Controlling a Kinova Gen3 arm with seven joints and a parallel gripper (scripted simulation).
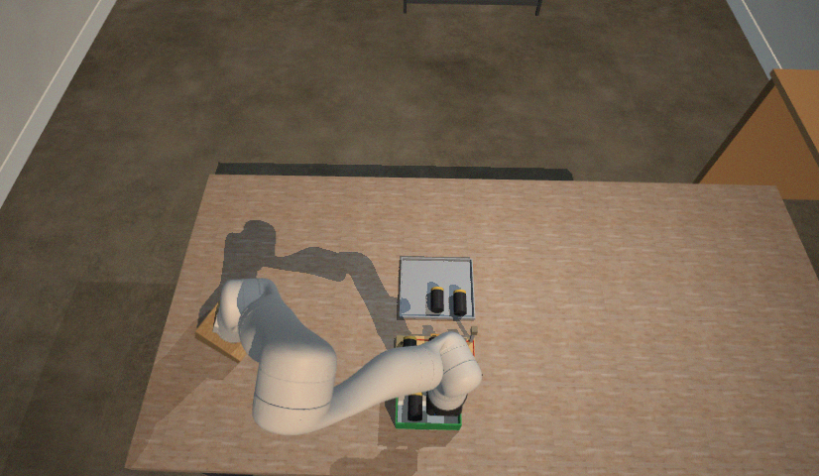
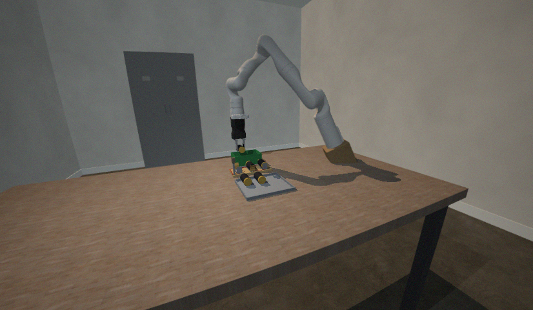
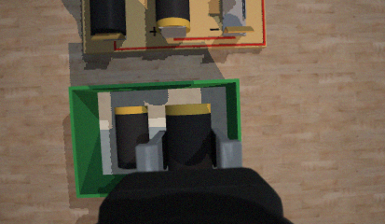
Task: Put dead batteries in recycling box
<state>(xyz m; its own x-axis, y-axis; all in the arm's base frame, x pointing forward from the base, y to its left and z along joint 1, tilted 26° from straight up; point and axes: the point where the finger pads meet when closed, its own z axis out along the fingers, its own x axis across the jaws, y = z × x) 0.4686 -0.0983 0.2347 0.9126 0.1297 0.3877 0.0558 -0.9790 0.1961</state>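
The green recycling box lies 3 cm behind my hand and 8 cm below it. From my hand the other things lie so: grey tray (3 cm behind, 32 cm to the left, 9 cm below).
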